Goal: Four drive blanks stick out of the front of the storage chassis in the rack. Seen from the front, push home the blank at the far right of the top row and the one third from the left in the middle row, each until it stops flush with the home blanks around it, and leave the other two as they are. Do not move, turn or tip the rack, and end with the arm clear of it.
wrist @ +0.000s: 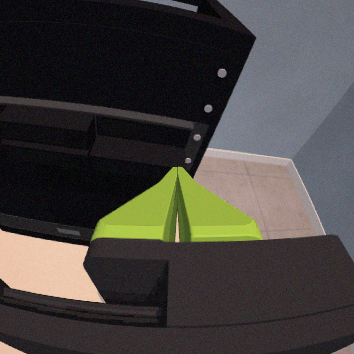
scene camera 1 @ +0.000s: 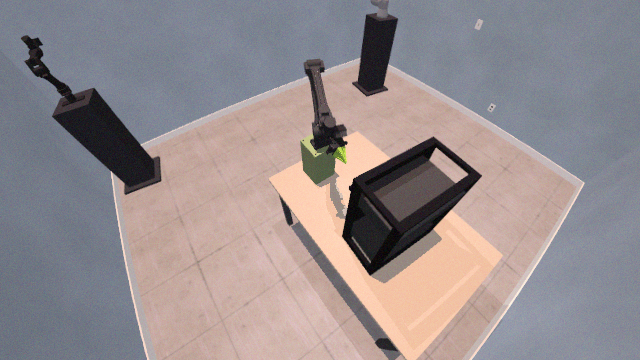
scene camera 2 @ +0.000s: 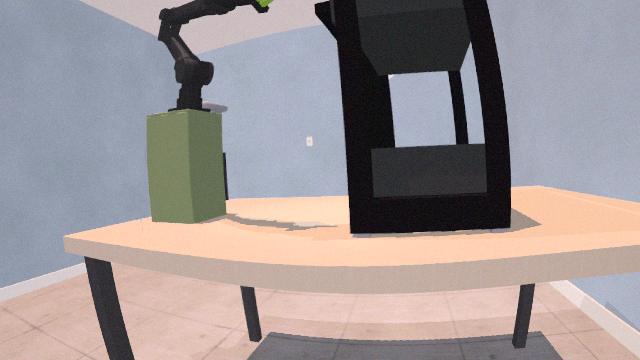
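Pixels of known places: gripper, between the fingertips: (wrist: pixel 176 175) (scene camera 1: pixel 346 163); arm's base, origin of its link: (scene camera 1: pixel 320 142) (scene camera 2: pixel 189 114).
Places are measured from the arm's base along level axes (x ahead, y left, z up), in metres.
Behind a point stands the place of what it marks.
The black rack (scene camera 1: pixel 386 251) {x 0.814, y -0.100, z 0.103 m} (scene camera 2: pixel 425 212) {x 0.664, y -0.111, z -0.275 m} (wrist: pixel 120 60) {x 0.519, y -0.003, z 0.252 m} stands upright on the table. The storage chassis (scene camera 2: pixel 415 40) {x 0.665, y 0.077, z 0.106 m} (wrist: pixel 115 109) {x 0.517, y -0.001, z 0.194 m} sits in it; in the wrist view its dark front runs across the left, with block-like shapes and recesses. Single blanks, their rows and which stick out cannot be told apart there. My gripper (scene camera 1: pixel 345 161) {x 0.401, y -0.070, z 0.241 m} (scene camera 2: pixel 263 4) (wrist: pixel 176 175) {x 0.401, y -0.070, z 0.241 m} is shut and empty, its two green fingers pressed together. It is in front of the rack, and in the wrist view its tips overlap the chassis's lower right corner. Contact cannot be told. The scene views do not show the blanks' faces.
The arm stands on a green pedestal (scene camera 1: pixel 318 165) {x 0.087, y -0.061, z -0.109 m} (scene camera 2: pixel 170 167) {x 0.020, y -0.097, z -0.162 m} on the table (scene camera 1: pixel 425 310) {x 1.129, y 0.068, z -0.317 m} (scene camera 2: pixel 300 252) {x 0.485, y -0.225, z -0.317 m}. The rack's right front post carries several round screws (wrist: pixel 208 108) {x 0.525, y -0.103, z 0.217 m}. Two black columns (scene camera 1: pixel 107 142) (scene camera 1: pixel 377 55) with other arms stand on the floor away from the table.
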